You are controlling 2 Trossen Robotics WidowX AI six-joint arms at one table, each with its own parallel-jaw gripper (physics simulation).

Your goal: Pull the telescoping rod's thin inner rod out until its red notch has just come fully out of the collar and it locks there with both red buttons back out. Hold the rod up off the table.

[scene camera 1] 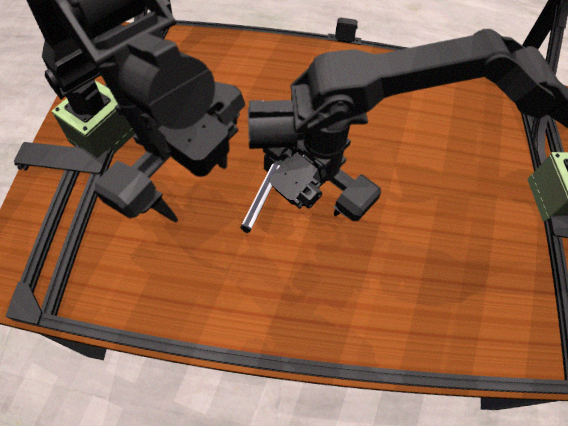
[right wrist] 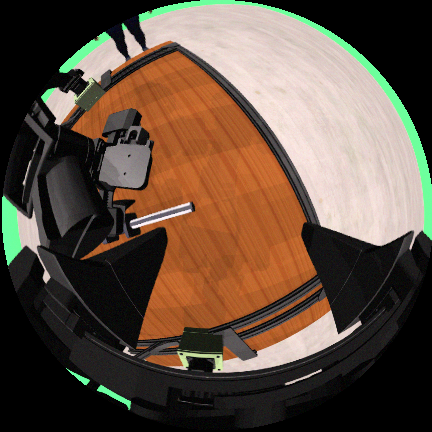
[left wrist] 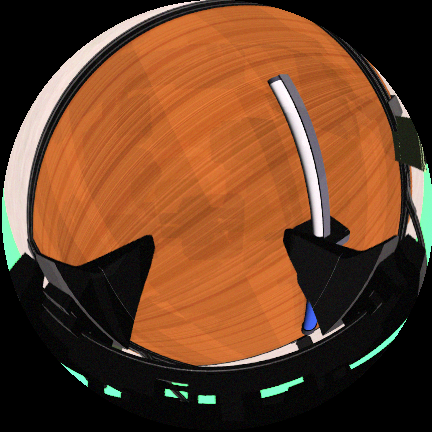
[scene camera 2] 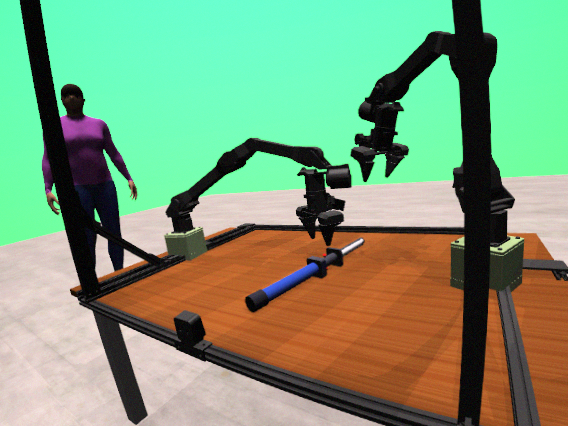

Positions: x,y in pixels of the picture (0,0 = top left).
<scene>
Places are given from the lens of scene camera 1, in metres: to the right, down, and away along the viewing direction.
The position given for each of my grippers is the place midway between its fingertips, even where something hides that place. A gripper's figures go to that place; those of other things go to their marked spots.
my left gripper (scene camera 1: pixel 315 197): 0.05, -0.03, 0.70
my right gripper (scene camera 1: pixel 199 193): -0.10, -0.02, 0.51
</scene>
